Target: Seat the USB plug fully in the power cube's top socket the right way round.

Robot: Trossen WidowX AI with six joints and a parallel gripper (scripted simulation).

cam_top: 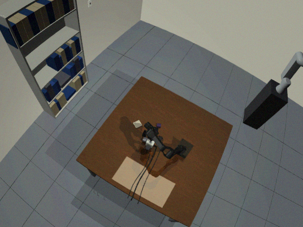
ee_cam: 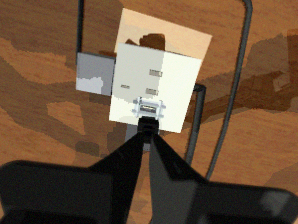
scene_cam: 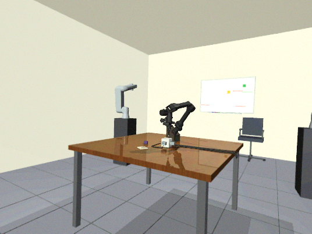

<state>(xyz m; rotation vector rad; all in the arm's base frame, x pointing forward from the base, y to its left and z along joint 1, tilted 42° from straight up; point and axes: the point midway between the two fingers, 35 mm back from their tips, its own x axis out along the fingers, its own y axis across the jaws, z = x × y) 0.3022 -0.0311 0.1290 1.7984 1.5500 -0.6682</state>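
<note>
Now: gripper tip 20 mm above the USB plug. Also, from my gripper tip: purple block 250 mm to the right, 120 mm below; then note pad 210 mm ahead, 160 mm to the right, 130 mm below.
</note>
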